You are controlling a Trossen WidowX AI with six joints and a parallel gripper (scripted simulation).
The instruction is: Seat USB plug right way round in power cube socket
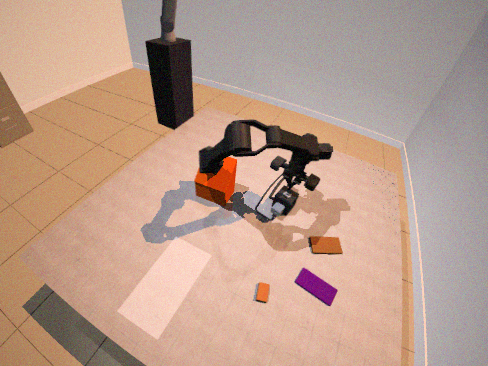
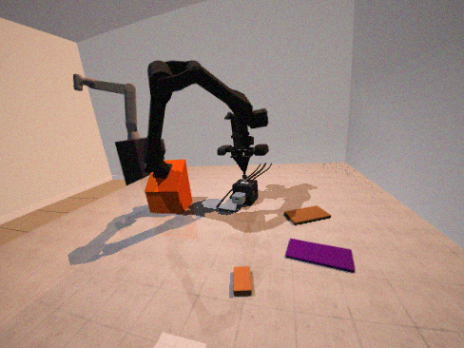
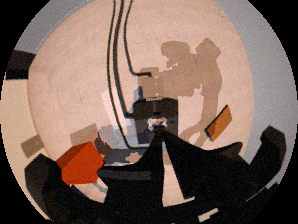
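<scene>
Right now the USB plug is 20 mm below my gripper tip. The rest, counted from my gripper tip: purple flat plate (270 mm to the right, 240 mm ahead, 120 mm below); orange flat plate (220 mm ahead, 120 mm below, 90 mm to the right); orange block (380 mm to the right, 110 mm below, 90 mm ahead).
</scene>
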